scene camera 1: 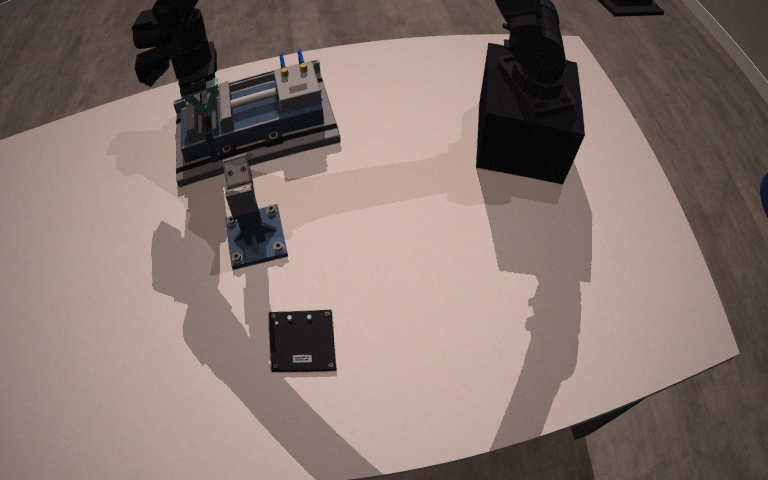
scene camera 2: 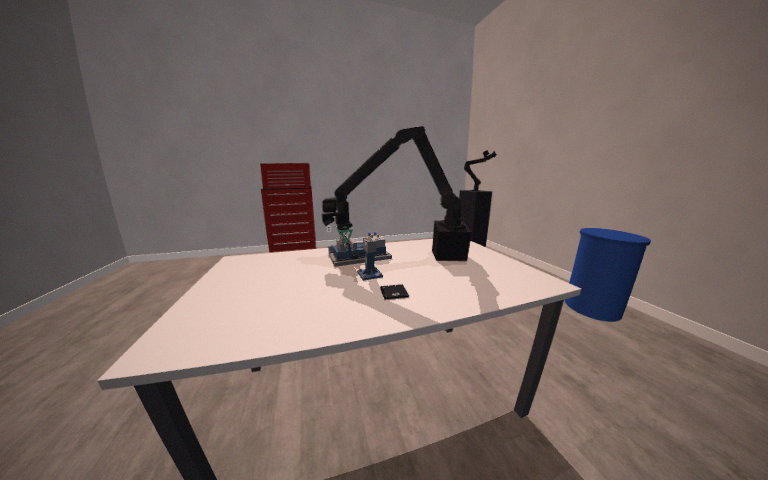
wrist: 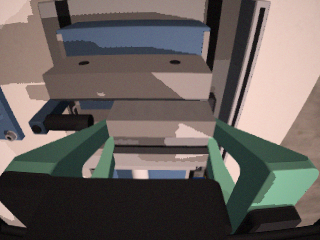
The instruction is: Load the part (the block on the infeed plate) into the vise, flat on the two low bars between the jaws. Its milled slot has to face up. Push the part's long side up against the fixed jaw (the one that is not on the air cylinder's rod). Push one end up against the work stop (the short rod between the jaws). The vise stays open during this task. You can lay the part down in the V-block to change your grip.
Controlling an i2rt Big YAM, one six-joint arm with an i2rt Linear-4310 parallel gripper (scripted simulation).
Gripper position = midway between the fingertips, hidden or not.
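There is a part (wrist: 146,133) that I can see, and a work stop rod (wrist: 53,122) as well. As for my own gripper (scene camera 1: 206,100), I see it there, and the wrist view shows it too (wrist: 161,121).
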